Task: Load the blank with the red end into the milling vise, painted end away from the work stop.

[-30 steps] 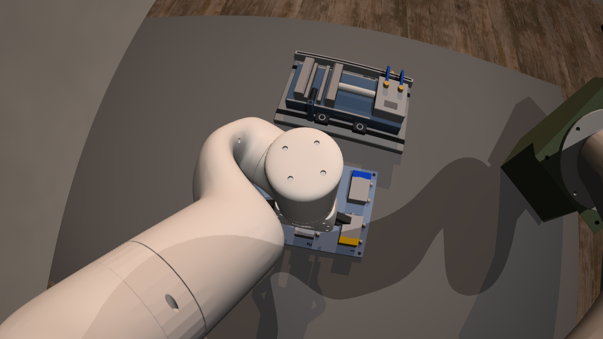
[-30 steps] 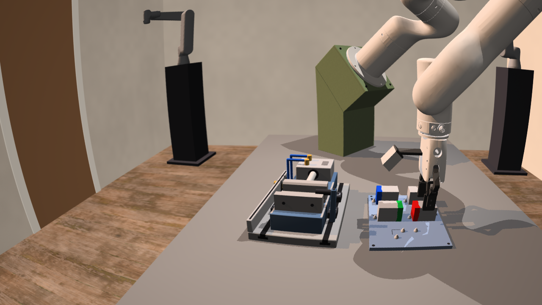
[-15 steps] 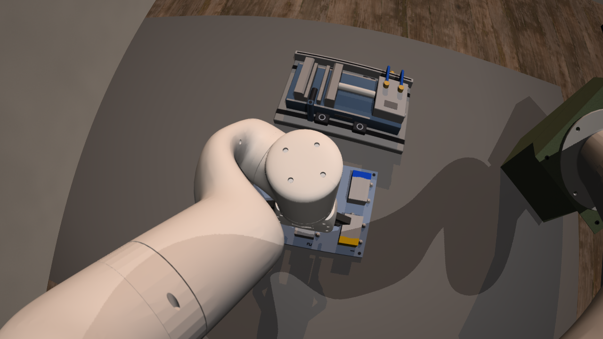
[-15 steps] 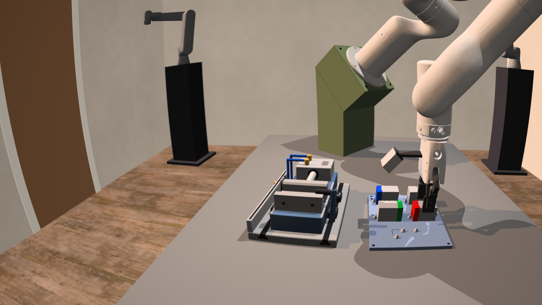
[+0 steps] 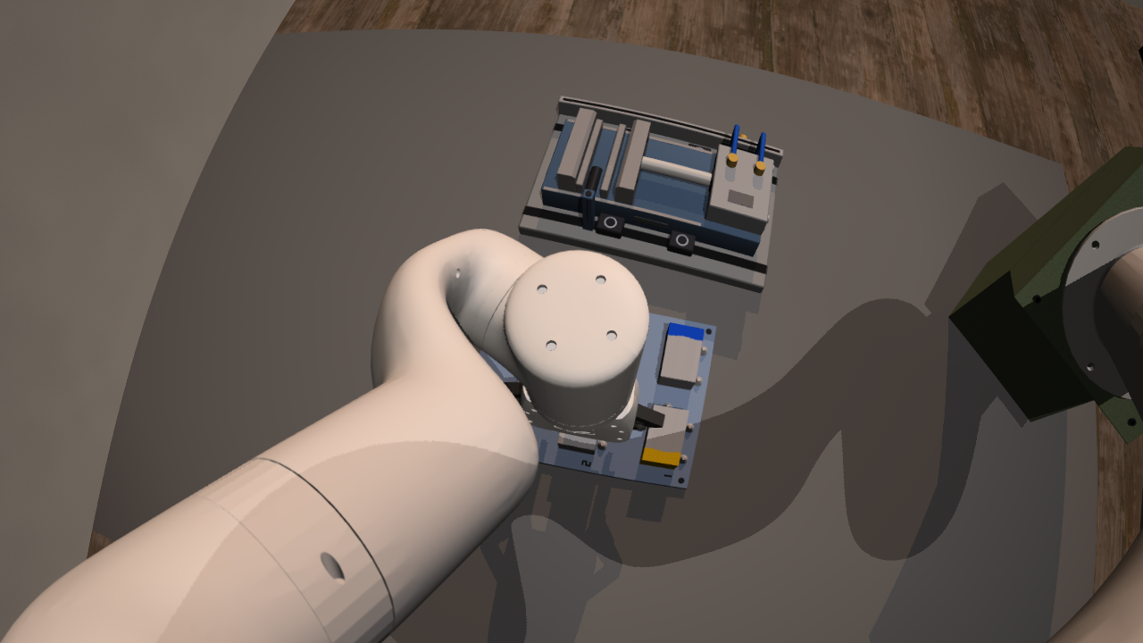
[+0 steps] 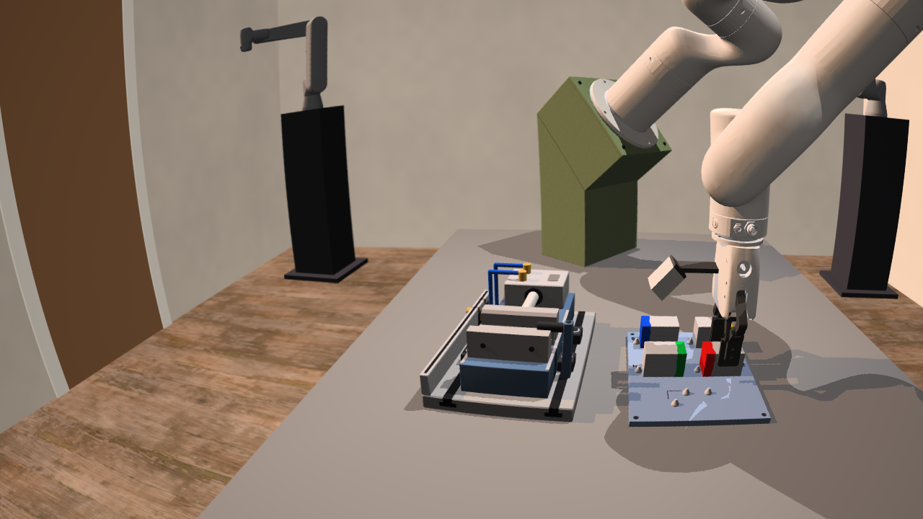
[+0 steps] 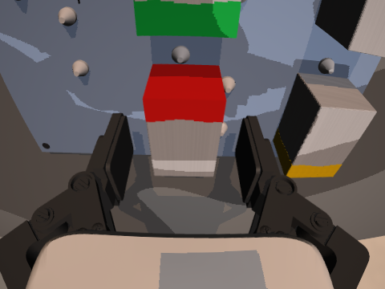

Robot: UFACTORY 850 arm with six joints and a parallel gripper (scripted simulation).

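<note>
Right now the red-ended blank is 2 cm below my hand. The rest, counted from my hand: infeed plate: 4 cm to the right, 5 cm below; yellow-ended blank: 9 cm behind, 2 cm below; green-ended blank: 9 cm to the right, 2 cm below.
</note>
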